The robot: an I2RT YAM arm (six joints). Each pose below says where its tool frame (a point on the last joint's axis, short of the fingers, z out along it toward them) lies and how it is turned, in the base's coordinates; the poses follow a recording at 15 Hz.
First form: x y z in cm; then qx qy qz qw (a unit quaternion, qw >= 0).
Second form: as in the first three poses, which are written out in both.
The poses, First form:
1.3, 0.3, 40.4, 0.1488, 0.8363, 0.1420, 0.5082
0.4, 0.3, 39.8, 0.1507, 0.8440, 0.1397, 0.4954
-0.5, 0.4, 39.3, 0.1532, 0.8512, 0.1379, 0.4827
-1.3, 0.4, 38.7, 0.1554, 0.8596, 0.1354, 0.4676
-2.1, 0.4, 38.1, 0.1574, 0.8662, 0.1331, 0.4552
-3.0, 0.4, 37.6, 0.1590, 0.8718, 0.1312, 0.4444
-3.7, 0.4, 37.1, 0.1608, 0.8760, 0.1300, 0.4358
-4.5, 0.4, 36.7, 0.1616, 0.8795, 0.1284, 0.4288
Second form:
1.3, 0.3, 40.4; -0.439, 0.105, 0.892; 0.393, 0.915, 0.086; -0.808, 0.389, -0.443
0.4, 0.3, 39.8; -0.464, 0.116, 0.878; 0.393, 0.916, 0.087; -0.794, 0.385, -0.470
-0.5, 0.4, 39.3; -0.487, 0.128, 0.864; 0.394, 0.915, 0.087; -0.779, 0.383, -0.496
-1.3, 0.4, 38.7; -0.514, 0.141, 0.846; 0.394, 0.915, 0.087; -0.762, 0.378, -0.526
-2.1, 0.4, 38.1; -0.536, 0.152, 0.830; 0.394, 0.915, 0.087; -0.747, 0.374, -0.550
-3.0, 0.4, 37.6; -0.554, 0.161, 0.817; 0.394, 0.915, 0.087; -0.733, 0.370, -0.571
-3.7, 0.4, 37.1; -0.568, 0.168, 0.805; 0.395, 0.914, 0.088; -0.722, 0.368, -0.586
-4.5, 0.4, 36.7; -0.580, 0.174, 0.796; 0.394, 0.915, 0.087; -0.713, 0.364, -0.599

